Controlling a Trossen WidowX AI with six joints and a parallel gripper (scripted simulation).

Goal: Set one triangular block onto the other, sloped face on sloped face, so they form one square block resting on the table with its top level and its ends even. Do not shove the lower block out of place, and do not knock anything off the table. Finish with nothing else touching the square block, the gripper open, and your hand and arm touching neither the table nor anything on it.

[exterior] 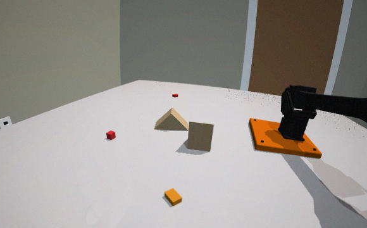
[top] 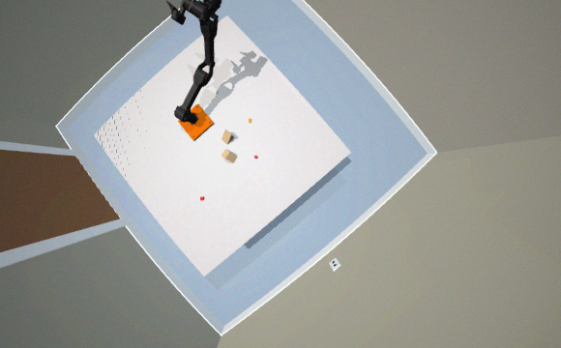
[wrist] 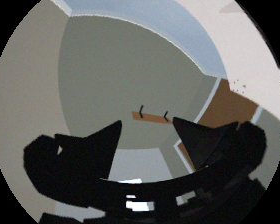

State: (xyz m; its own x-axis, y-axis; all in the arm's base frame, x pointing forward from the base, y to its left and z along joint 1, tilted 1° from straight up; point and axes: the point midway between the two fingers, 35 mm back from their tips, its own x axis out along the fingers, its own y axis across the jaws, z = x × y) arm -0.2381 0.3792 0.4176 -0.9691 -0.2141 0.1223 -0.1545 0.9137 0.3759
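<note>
Now: gripper tip 63 cm short of the tan triangular block, 36 cm to the left of it and 40 cm above it. The rest, counted from my gripper tip: small orange block (55 cm ahead, 11 cm to the right, 42 cm below); small red cube (76 cm ahead, 24 cm to the right, 42 cm below).
</note>
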